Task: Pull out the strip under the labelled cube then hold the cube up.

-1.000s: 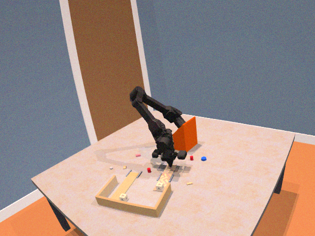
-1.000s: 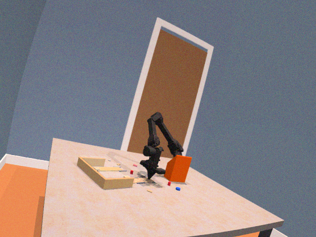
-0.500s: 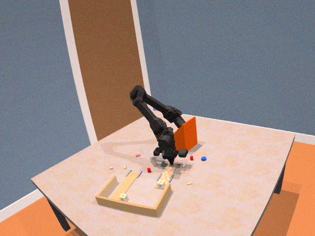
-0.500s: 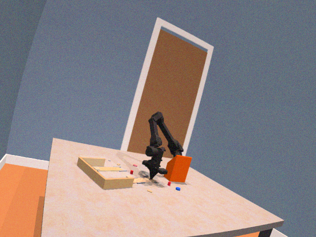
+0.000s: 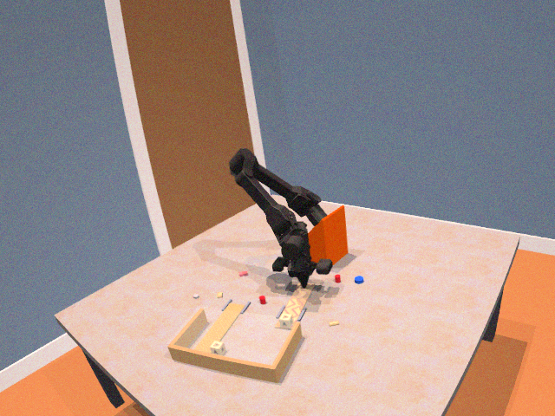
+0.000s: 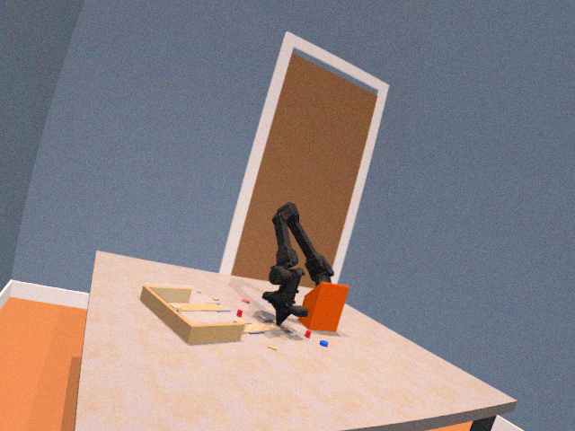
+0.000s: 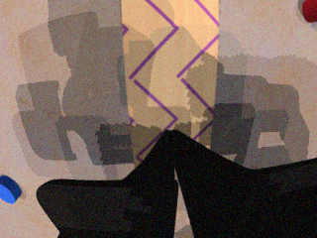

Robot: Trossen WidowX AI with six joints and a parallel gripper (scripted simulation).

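The strip lies 9 cm ahead of my gripper tip and 2 cm to the left of it. From my gripper tip the other things lie so: pink piece (26 cm to the right); blue disc (15 cm to the left, 10 cm behind).
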